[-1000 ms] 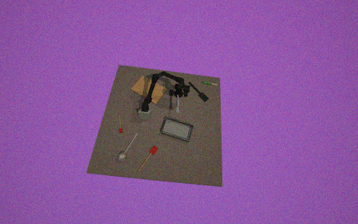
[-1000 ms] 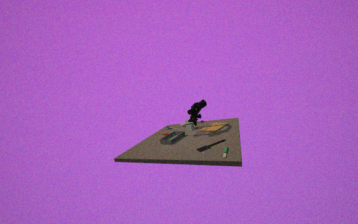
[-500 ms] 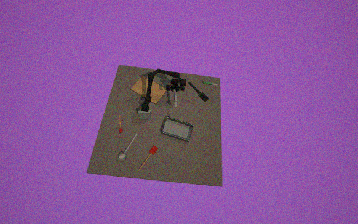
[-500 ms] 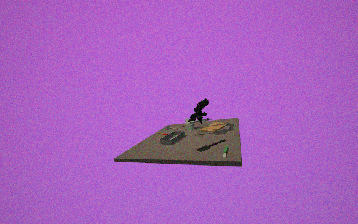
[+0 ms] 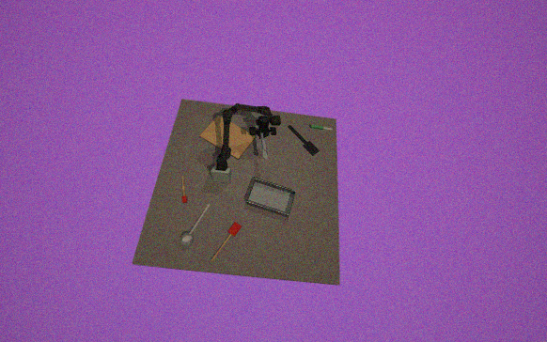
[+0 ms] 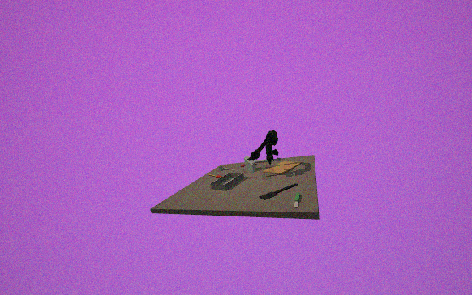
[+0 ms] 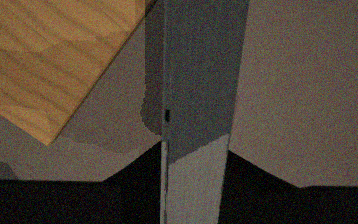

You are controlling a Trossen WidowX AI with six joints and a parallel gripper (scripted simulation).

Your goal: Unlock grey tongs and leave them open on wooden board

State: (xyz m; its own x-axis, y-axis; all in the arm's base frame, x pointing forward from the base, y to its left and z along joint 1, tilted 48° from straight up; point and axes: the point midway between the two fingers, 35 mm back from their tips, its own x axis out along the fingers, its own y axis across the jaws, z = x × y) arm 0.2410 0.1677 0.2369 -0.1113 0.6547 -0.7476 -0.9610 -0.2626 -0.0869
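My gripper tip is now 260 mm past the wooden board, 120 mm above it and 50 mm to the right of it. Also, from my gripper tip: yellow lock piece: 30 mm to the left, 30 mm above, 10 mm behind; roasting tin: 410 mm to the right, 130 mm ahead, 100 mm below; black spatula: 340 mm ahead, 120 mm below, 110 mm to the left.
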